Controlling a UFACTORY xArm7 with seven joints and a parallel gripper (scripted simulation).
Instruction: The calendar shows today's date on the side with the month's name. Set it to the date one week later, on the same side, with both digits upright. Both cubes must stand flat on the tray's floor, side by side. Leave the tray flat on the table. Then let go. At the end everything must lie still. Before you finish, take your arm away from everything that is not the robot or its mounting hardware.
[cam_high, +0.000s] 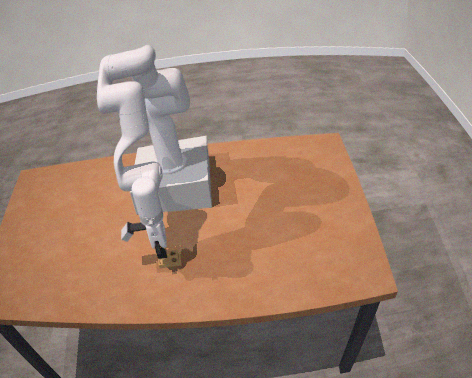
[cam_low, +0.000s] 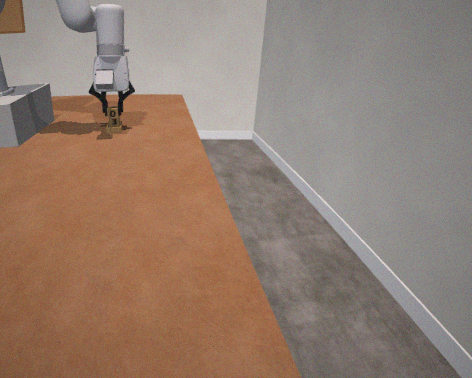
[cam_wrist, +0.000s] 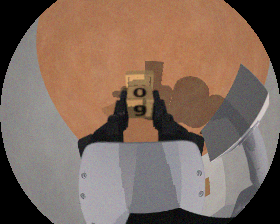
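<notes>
My gripper is now 6 cm above the wooden tray and 2 cm to the right of it.
</notes>
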